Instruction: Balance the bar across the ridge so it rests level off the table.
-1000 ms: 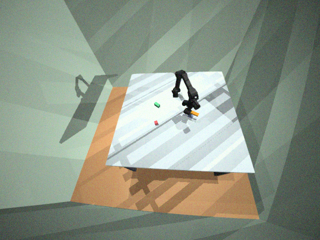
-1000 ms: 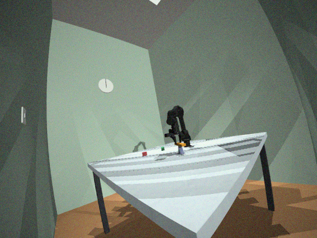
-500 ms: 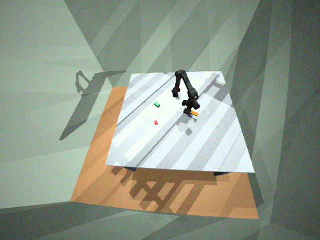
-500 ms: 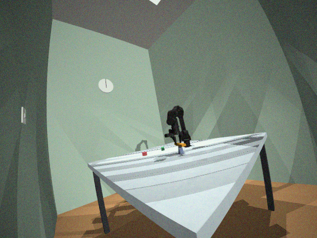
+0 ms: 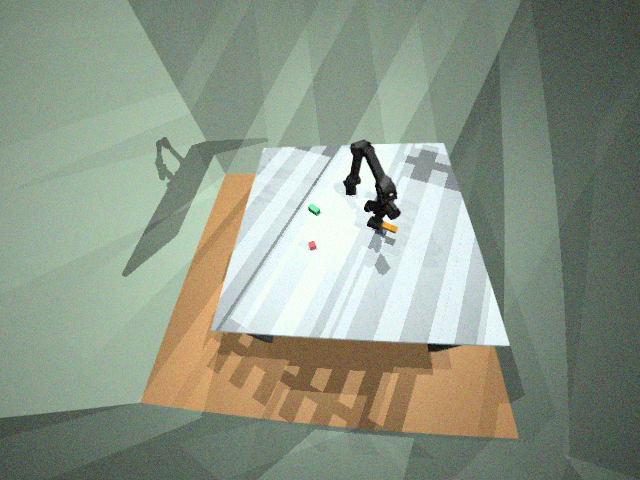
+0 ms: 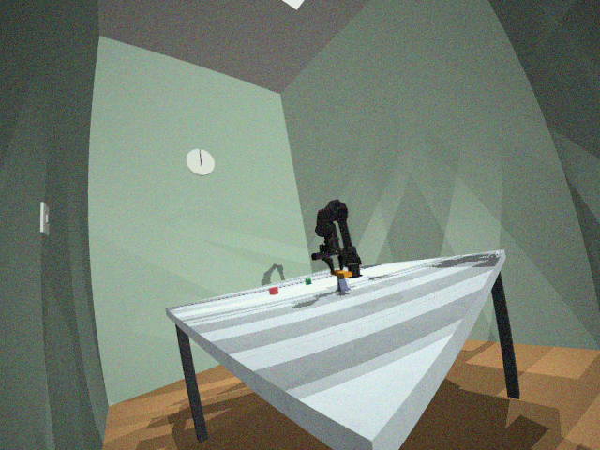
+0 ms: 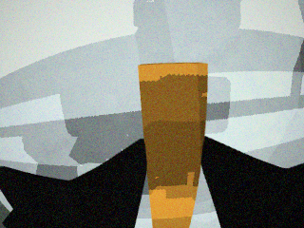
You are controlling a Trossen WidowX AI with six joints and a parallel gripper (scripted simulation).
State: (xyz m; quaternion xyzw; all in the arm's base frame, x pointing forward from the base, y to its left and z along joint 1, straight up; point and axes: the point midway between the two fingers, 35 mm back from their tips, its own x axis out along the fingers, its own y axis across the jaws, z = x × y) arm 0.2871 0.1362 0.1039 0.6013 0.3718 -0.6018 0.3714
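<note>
The orange bar lies 2 cm to the left of my gripper tip and 1 cm ahead of it. From my gripper tip the other things lie so: green block: 35 cm to the right, 13 cm behind, 5 cm below; red block: 34 cm to the right, 11 cm ahead, 5 cm below.
</note>
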